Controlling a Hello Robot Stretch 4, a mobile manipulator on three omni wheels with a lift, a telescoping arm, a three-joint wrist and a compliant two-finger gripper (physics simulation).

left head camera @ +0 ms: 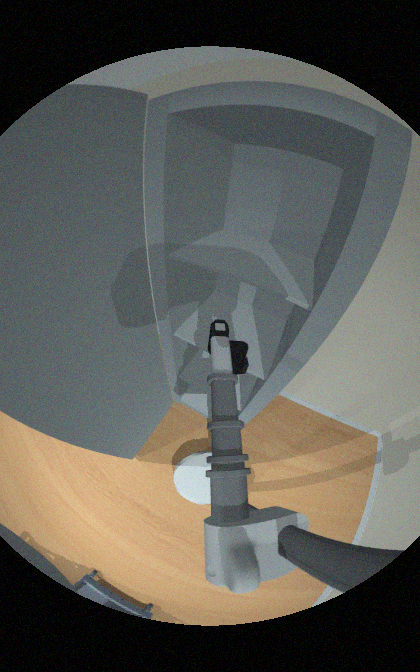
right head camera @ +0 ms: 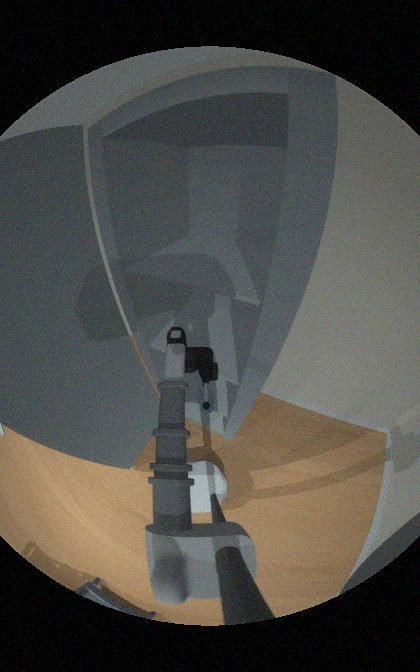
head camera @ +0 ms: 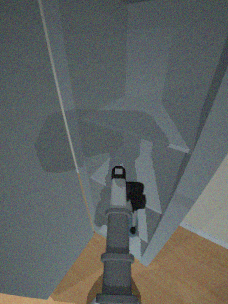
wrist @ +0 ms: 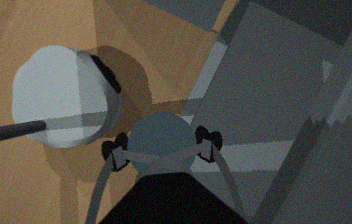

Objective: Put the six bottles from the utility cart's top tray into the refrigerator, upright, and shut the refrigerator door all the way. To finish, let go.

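Seen in the pictures: gripper, between the fingertips: (right head camera: pixel 205 398) (head camera: pixel 132 224) (wrist: pixel 163 141); robot's base, origin of its link: (left head camera: pixel 201 476) (right head camera: pixel 198 484).
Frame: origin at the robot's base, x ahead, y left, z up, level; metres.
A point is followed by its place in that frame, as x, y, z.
A round blue bottle (wrist: pixel 161 131) {0.453, -0.065, 0.764}, seen end-on in the wrist view, is between my fingertips. My gripper (wrist: pixel 163 141) {0.449, -0.085, 0.717} (right head camera: pixel 206 404) {0.449, -0.085, 0.717} is shut on it, low at the refrigerator's front opening, with the sill close behind the bottle in the wrist view. The bottle's lower part is hidden. The refrigerator (head camera: pixel 187 200) {0.379, -0.257, 1.086} (left head camera: pixel 372 210) {0.390, -0.239, 1.572} (right head camera: pixel 310 200) {0.381, -0.253, 1.528} is open, and its door (head camera: pixel 30 175) {0.436, 0.352, 1.139} (left head camera: pixel 65 225) {0.428, 0.356, 1.469} (right head camera: pixel 40 250) {0.469, 0.333, 1.465} stands swung out at the left. The arm hides the gripper in the left head view. Other bottles and the cart's top tray cannot be made out.
A shelf (left head camera: pixel 240 260) {0.632, -0.058, 1.285} (right head camera: pixel 200 265) {0.625, -0.080, 1.285} spans the refrigerator above the gripper. A white round part (left head camera: pixel 192 477) {0.003, 0.072, 0.187} (right head camera: pixel 206 487) {-0.009, -0.062, 0.187} (wrist: pixel 45 90) {-0.043, 0.035, 0.187} is low beside the arm. A pale wall (left head camera: pixel 395 310) {0.589, -1.013, 1.242} (right head camera: pixel 370 300) {0.631, -0.942, 1.179} is at the right. Part of a blue-grey frame (left head camera: pixel 107 596) shows at the lower left.
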